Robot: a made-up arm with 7 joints. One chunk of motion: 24 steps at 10 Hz.
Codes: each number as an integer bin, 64 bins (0 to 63) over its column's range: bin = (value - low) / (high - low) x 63, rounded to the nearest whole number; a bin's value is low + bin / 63 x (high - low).
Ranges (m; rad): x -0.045..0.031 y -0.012..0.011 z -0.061..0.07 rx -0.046..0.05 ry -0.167..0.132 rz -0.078..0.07
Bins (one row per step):
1: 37 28 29 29 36 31
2: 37 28 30 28 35 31
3: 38 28 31 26 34 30
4: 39 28 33 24 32 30
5: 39 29 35 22 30 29
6: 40 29 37 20 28 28
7: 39 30 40 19 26 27
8: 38 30 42 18 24 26
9: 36 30 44 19 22 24
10: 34 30 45 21 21 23
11: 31 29 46 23 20 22
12: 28 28 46 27 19 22
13: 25 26 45 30 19 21
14: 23 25 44 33 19 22
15: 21 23 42 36 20 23
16: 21 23 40 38 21 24
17: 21 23 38 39 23 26
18: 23 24 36 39 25 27
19: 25 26 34 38 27 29
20: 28 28 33 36 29 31
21: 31 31 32 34 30 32
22: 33 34 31 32 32 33
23: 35 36 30 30 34 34
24: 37 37 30 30 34 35
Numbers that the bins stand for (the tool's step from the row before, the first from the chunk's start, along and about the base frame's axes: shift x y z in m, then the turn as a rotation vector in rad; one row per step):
1: -0.00037 -0.00178 -0.00070 -0.00181 0.00386 -0.00517
2: -0.00037 -0.00178 0.00138 -0.00333 -0.00089 -0.00517
3: 0.00084 -0.00178 0.00346 -0.00638 -0.00563 -0.00752
4: 0.00205 -0.00178 0.00762 -0.00943 -0.01513 -0.00752
5: 0.00205 -0.00141 0.01178 -0.01248 -0.02462 -0.00987
6: 0.00325 -0.00141 0.01594 -0.01552 -0.03411 -0.01222
7: 0.00205 -0.00105 0.02217 -0.01705 -0.04360 -0.01457
8: 0.00084 -0.00105 0.02633 -0.01857 -0.05310 -0.01692
9: -0.00157 -0.00105 0.03049 -0.01705 -0.06259 -0.02162
10: -0.00398 -0.00105 0.03257 -0.01400 -0.06733 -0.02397
11: -0.00760 -0.00141 0.03465 -0.01095 -0.07208 -0.02632
12: -0.01122 -0.00178 0.03465 -0.00486 -0.07683 -0.02632
13: -0.01484 -0.00251 0.03257 -0.00029 -0.07683 -0.02867
14: -0.01725 -0.00287 0.03049 0.00429 -0.07683 -0.02632
15: -0.01967 -0.00360 0.02633 0.00886 -0.07208 -0.02397
16: -0.01967 -0.00360 0.02217 0.01190 -0.06733 -0.02162
17: -0.01967 -0.00360 0.01802 0.01343 -0.05784 -0.01692
18: -0.01725 -0.00324 0.01386 0.01343 -0.04835 -0.01457
19: -0.01484 -0.00251 0.00970 0.01190 -0.03886 -0.00987
20: -0.01122 -0.00178 0.00762 0.00886 -0.02937 -0.00517
21: -0.00760 -0.00068 0.00554 0.00581 -0.02462 -0.00283
22: -0.00519 0.00041 0.00346 0.00276 -0.01513 -0.00048
23: -0.00278 0.00114 0.00138 -0.00029 -0.00563 0.00187
24: -0.00037 0.00151 0.00138 -0.00029 -0.00563 0.00422

